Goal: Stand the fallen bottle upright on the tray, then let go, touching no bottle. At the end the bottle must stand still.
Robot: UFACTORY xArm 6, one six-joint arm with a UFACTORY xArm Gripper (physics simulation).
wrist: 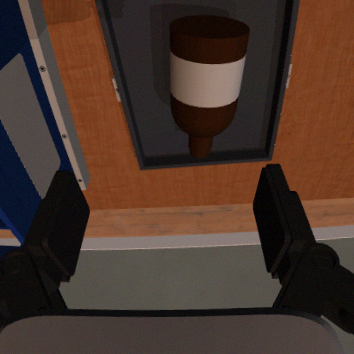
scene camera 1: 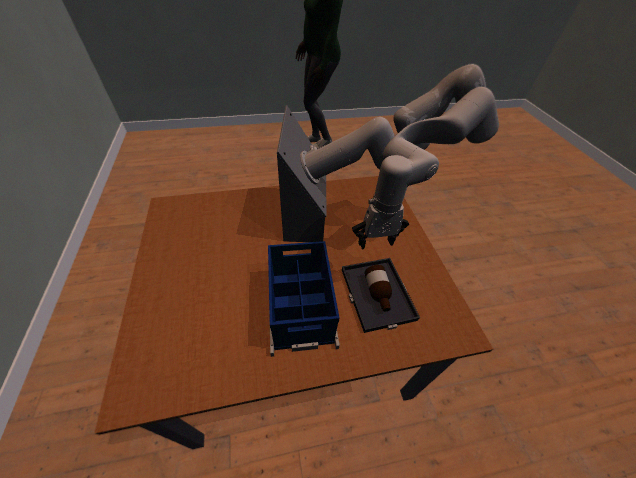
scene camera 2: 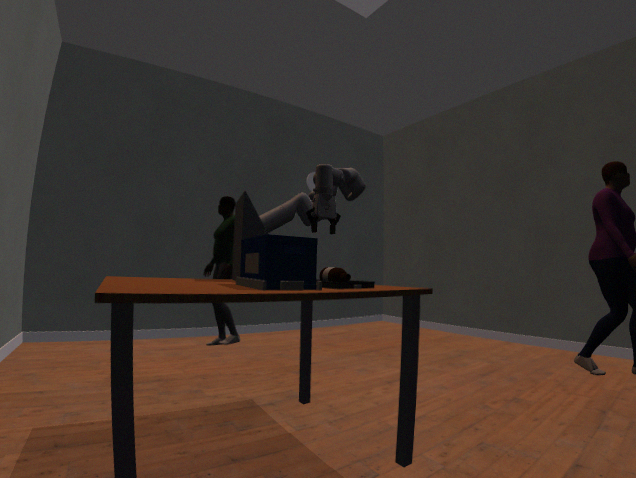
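Note:
A brown bottle with a white label lies on its side in the dark tray. In scene camera 1, its neck points toward the table's front edge and its base toward the robot's side. My gripper is open and empty. It hangs above the table, higher than the bottle and behind its base end as seen in scene camera 1, and touches neither bottle nor tray.
A tall blue crate with compartments stands beside the tray, on the left in scene camera 1. The grey slanted mount of the arm stands behind the crate on the wooden table. People stand beyond the table.

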